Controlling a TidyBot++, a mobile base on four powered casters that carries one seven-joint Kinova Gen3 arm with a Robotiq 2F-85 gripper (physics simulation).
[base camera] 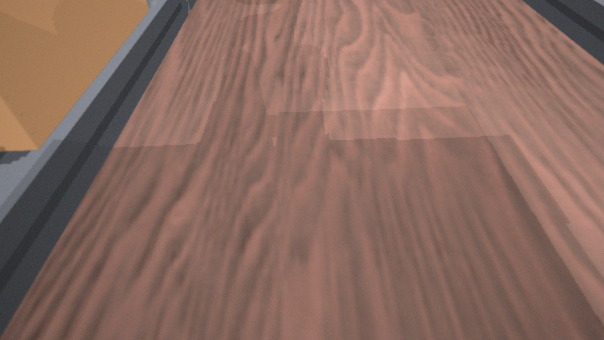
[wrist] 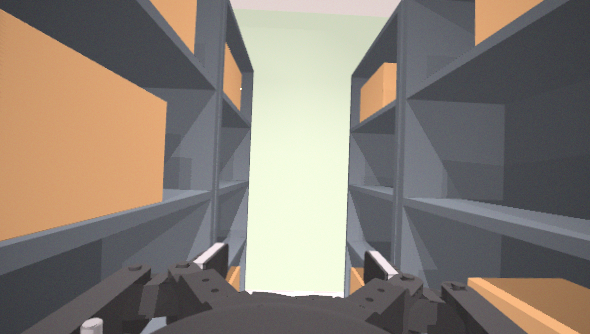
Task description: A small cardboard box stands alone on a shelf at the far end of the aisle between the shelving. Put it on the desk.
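Places are measured from the arm's base along level axes (x ahead, y right, z down), in centimetres.
Pixels of known places: gripper, fingertip midpoint: (wrist: pixel 295 262).
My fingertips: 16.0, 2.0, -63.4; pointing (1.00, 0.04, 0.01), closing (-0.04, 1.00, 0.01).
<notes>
For each thing: its top centre in the pictures, then the offset to it from my fingertips, as dx, dy, dz. "spot": a spot on its surface instead. Level surfaces: height alone.
- cardboard box at its top centre: (wrist: pixel 392 78) +141.9, +62.9, -68.8
- low box at a spot on its surface: (wrist: pixel 540 295) spot: +42.3, +61.6, +22.7
- wooden floor at its surface level: dz +103.0
My gripper (wrist: pixel 295 262) is open and empty, its two fingers wide apart at the bottom of the wrist view, in the aisle between the shelving. At the far end, a cardboard box (wrist: pixel 378 92) stands on an upper shelf on the right, and another box (wrist: pixel 233 77) stands on an upper shelf on the left. Parts of two low boxes show behind the fingers, one on the left (wrist: pixel 233 278) and one on the right (wrist: pixel 356 281). I cannot tell which is the small box of the task. The desk does not show in either view.
Left shelving (wrist: pixel 218 150) and right shelving (wrist: pixel 398 150) line the aisle, which ends at a pale green wall (wrist: pixel 299 150). A large near box (wrist: pixel 85 135) is on the left, a low box (wrist: pixel 540 295) on the right. The wooden floor (base camera: pixel 310 225) runs between dark shelf bases.
</notes>
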